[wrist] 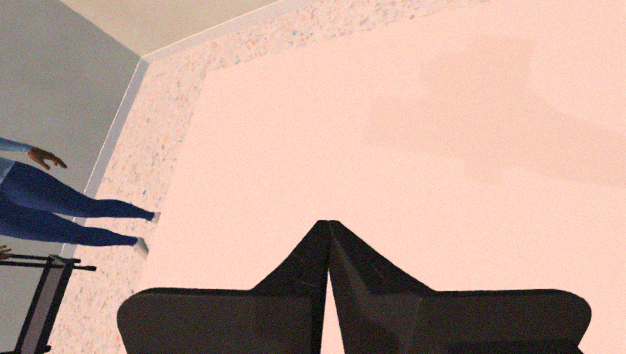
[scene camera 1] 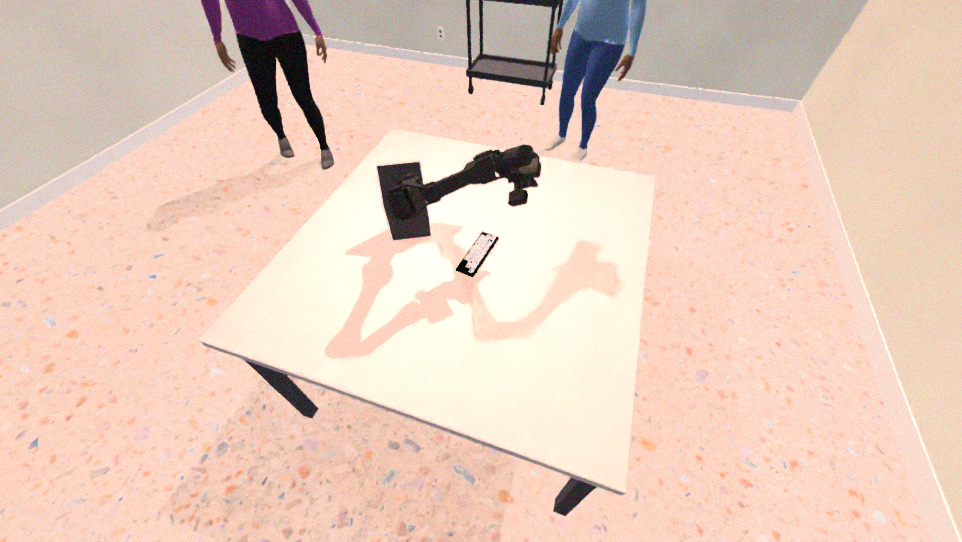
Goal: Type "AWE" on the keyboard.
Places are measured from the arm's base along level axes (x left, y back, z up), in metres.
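Pixels of known places: gripper, fingertip midpoint: point(wrist: 327, 229) point(scene camera 1: 536, 185).
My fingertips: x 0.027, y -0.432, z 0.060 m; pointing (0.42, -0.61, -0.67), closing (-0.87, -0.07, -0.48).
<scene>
Behind a point stands the place of what it marks.
A small black keyboard point(scene camera 1: 478, 253) @[x -0.073, y -0.259, z -0.200 m] with pale keys lies flat and slantwise near the middle of the white table point(scene camera 1: 538, 397) @[x -0.549, y -0.545, z -0.218 m] point(wrist: 280, 150) @[x 0.267, y -0.627, z -0.218 m]. The keyboard does not show in the wrist view. My gripper point(wrist: 327, 229) @[x 0.027, y -0.432, z 0.060 m] is shut and empty, its two black fingertips meeting in front of the table top. In the scene view the end of my arm hangs in the air over the far part of the table, up and to the right of the keyboard and apart from it. The fingertips are too dark and small to make out there.
The arm's dark base plate point(scene camera 1: 411, 228) @[x -0.034, y 0.008, z -0.166 m] stands at the table's far left. Shadows of the arm fall across the table around the keyboard. Two people stand beyond the table, and a black cart point(scene camera 1: 511, 80) point(wrist: 59, 300) stands by the back wall.
</scene>
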